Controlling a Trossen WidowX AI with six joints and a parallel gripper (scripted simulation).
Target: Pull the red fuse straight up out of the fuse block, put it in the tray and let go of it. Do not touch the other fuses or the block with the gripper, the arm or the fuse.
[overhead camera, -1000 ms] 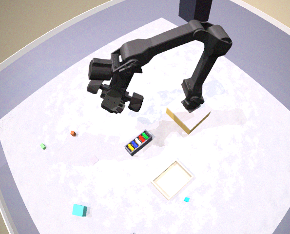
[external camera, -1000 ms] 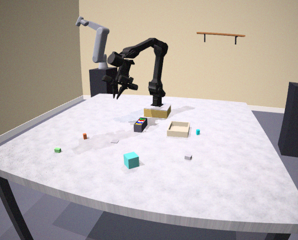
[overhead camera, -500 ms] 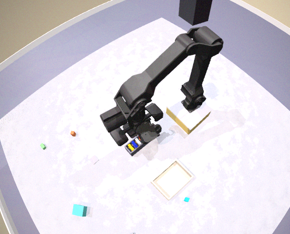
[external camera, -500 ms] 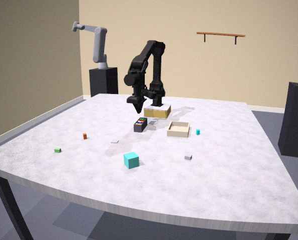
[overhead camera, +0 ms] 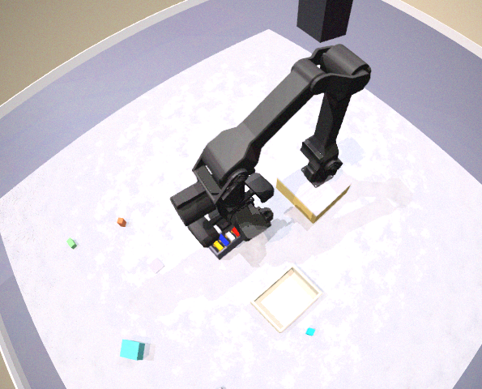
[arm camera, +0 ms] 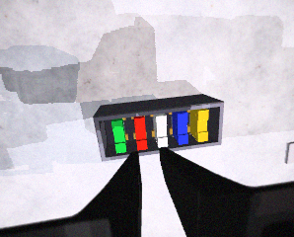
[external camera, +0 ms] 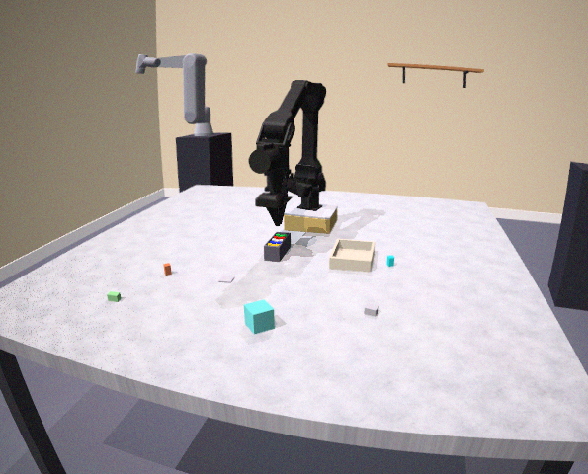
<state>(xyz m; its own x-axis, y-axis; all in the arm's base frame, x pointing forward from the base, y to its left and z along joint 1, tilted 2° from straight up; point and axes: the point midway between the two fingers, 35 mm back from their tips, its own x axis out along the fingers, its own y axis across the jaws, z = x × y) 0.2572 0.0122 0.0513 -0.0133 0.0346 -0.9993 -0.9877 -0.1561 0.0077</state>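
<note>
The red fuse lies 5 cm below my gripper tip. From my gripper tip the other things lie so: green fuse: 2 cm behind, 5 cm below; then blue fuse: 3 cm ahead, 1 cm to the left, 5 cm below; then white fuse: 2 cm ahead, 5 cm below.
</note>
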